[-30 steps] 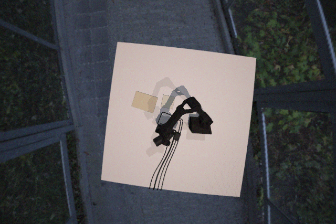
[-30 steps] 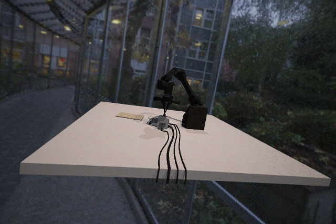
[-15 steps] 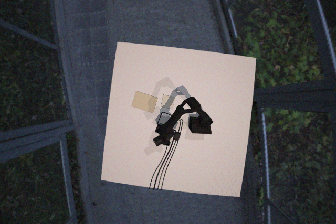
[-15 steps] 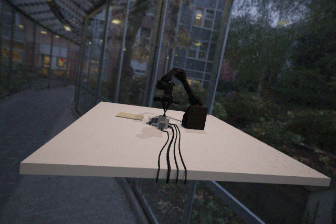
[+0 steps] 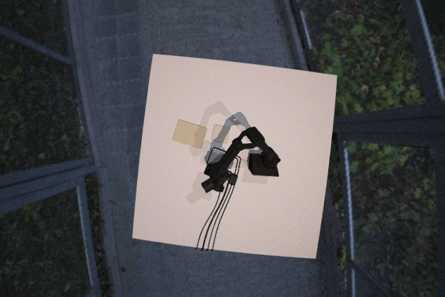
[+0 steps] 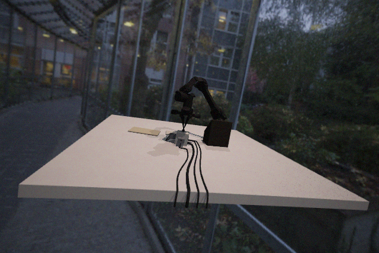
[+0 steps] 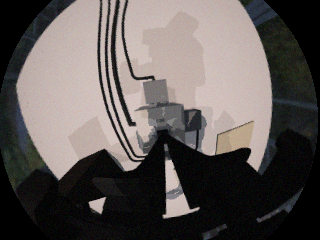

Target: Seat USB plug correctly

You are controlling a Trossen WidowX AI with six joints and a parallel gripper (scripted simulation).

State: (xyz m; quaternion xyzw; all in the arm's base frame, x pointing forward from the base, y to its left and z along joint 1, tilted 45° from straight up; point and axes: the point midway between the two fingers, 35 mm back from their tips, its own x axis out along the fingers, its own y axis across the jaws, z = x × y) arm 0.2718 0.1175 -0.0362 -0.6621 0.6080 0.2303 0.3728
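Right now the USB plug is 20 mm below my gripper tip. From my gripper tip the other things lie so: flat tan card: 260 mm ahead, 180 mm to the right, 100 mm below.
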